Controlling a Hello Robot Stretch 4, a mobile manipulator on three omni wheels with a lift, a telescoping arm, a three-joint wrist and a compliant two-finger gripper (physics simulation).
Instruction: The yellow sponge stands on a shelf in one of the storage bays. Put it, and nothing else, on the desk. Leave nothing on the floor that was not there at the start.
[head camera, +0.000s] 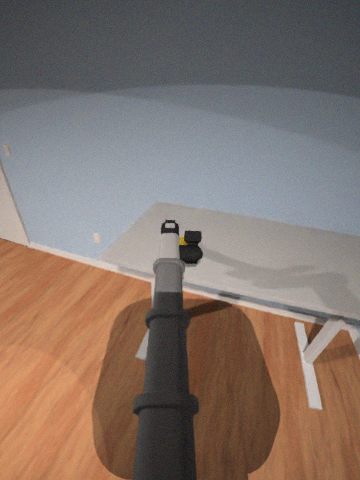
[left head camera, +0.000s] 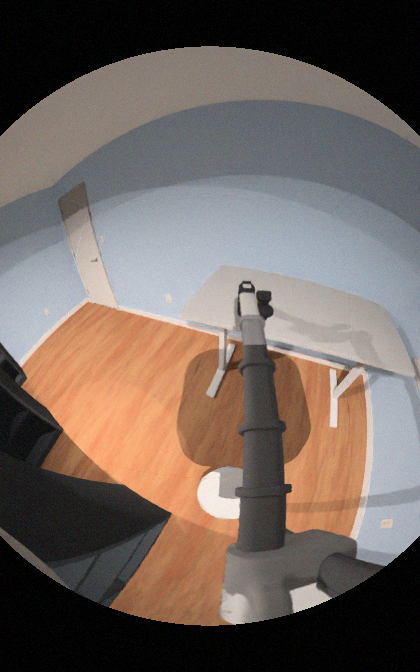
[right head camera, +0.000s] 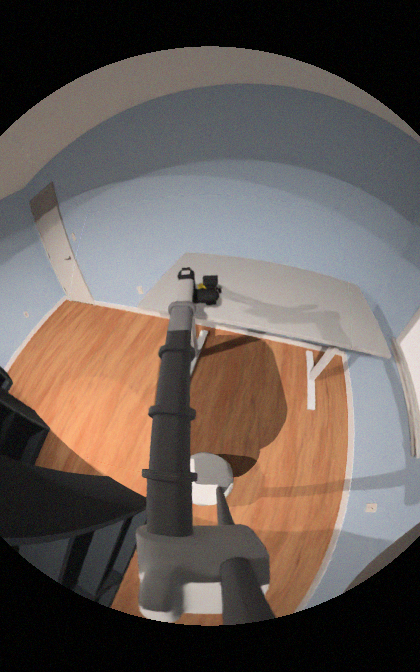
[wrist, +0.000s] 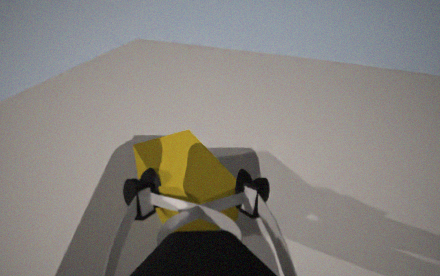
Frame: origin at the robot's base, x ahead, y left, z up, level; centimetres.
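Seen in the pictures: gripper, fingertip midpoint: (wrist: 196, 184).
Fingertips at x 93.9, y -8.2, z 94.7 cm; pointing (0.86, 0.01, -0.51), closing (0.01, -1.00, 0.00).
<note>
A point is followed by its place in that frame.
The yellow sponge (wrist: 187, 167) @(x 93.9, y -7.4, z 96.7 cm) is between the two dark fingertips in the wrist view, tilted. A bit of the yellow sponge also shows beside the wrist in the head view (head camera: 183, 241) @(x 96.0, y -7.1, z 96.7 cm) and in the right head view (right head camera: 201, 287). My gripper (wrist: 196, 184) @(x 93.9, y -8.1, z 94.7 cm) is shut on the sponge, over the left part of the desk (head camera: 280, 245) @(x 101.8, y -63.0, z 92.2 cm) (left head camera: 320, 310) (right head camera: 300, 295) (wrist: 320, 115) @(x 112.5, y -28.1, z 92.2 cm). The shadows of the gripper and arm fall on the desk top around the sponge. Whether the sponge's underside touches the desk is hidden.
White desk legs (head camera: 307, 365) (left head camera: 333, 400) (right head camera: 311, 380) stand on the wood floor. A white round object (left head camera: 215, 495) (right head camera: 210, 495) is on the floor below the arm. Dark storage furniture (left head camera: 75, 520) (right head camera: 65, 500) is at the lower left. A door (left head camera: 87, 250) (right head camera: 60, 245) is at the far left.
</note>
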